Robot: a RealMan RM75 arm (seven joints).
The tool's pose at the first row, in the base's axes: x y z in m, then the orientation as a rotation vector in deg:
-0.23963 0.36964 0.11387 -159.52 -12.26 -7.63
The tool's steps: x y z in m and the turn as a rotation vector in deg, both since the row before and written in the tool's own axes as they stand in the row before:
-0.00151 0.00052 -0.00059 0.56 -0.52 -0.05
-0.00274 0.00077 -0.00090 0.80 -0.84 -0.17
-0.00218 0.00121 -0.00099 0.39 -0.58 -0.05
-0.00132 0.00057 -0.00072 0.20 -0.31 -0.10
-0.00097 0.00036 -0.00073 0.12 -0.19 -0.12
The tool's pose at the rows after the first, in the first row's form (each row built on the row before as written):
-0.24107 0.36875 0.11407 -159.02 -12.46 -6.84
-0.24369 0.36735 0.11435 -158.31 -12.91 -5.61
-0.24567 0.36556 0.11463 -157.98 -13.13 -4.77
-0.24689 0.36458 0.11498 -157.80 -13.35 -4.34
-0.24780 0.36383 0.11545 -157.69 -13.56 -4.09

